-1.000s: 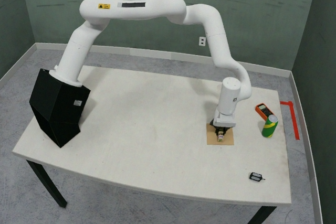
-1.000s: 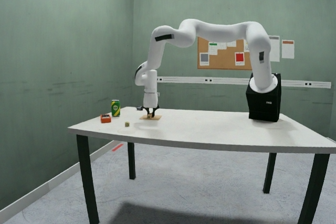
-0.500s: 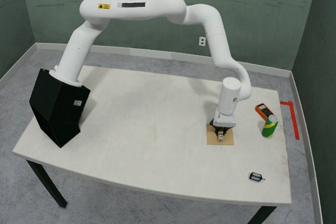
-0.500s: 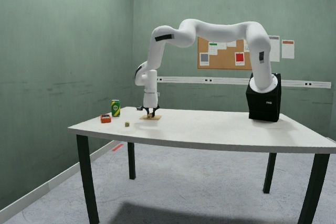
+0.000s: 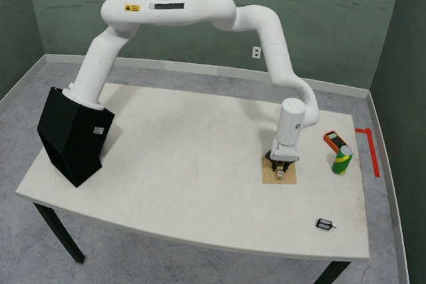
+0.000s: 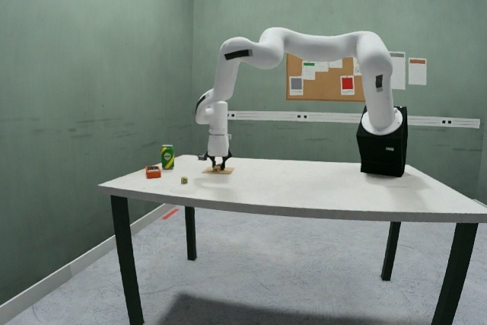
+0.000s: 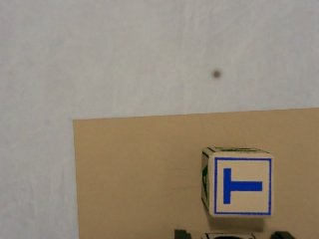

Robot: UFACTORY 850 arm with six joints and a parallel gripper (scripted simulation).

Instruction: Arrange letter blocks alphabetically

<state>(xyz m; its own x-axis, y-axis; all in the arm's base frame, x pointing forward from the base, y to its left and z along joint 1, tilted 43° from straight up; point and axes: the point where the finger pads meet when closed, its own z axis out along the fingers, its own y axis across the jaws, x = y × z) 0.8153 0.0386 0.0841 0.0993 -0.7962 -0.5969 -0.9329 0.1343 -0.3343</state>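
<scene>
Right now my hand is 2 cm above the tan mat. Also, from my hand: yellow can (26 cm ahead, 6 cm to the left, 4 cm above); orange multimeter (25 cm ahead, 20 cm to the left, 1 cm below); small black object (24 cm to the right, 21 cm ahead, 1 cm below).
</scene>
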